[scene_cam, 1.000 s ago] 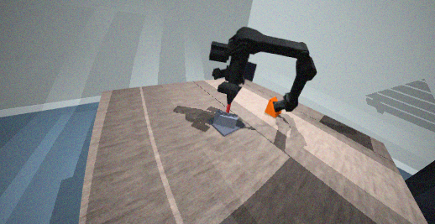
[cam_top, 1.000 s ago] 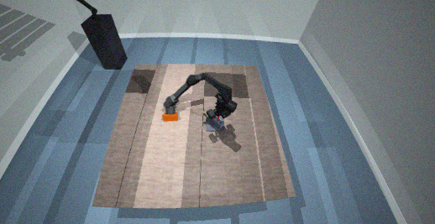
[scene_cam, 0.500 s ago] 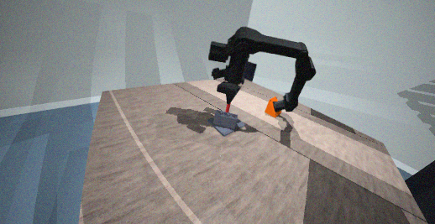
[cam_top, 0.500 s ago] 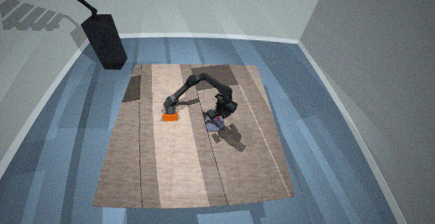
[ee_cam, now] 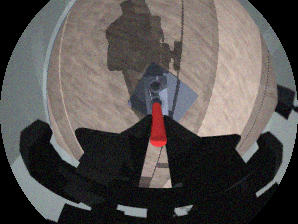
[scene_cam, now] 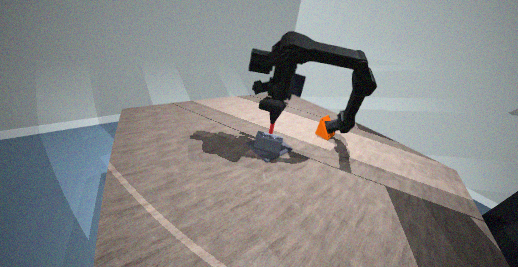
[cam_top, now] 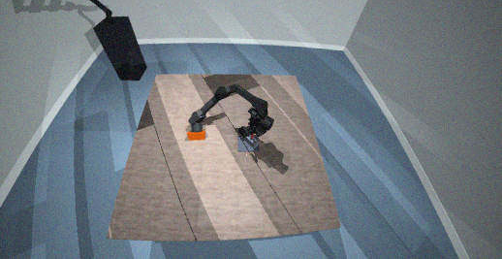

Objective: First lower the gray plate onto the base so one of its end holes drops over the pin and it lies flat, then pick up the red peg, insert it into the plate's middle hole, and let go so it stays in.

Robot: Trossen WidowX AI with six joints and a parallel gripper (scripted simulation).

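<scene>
The gray plate lies 7 cm below my gripper tip. Round my gripper tip: base: 2 cm behind, 1 cm to the left, 11 cm below; then red peg: right at my gripper tip.
</scene>
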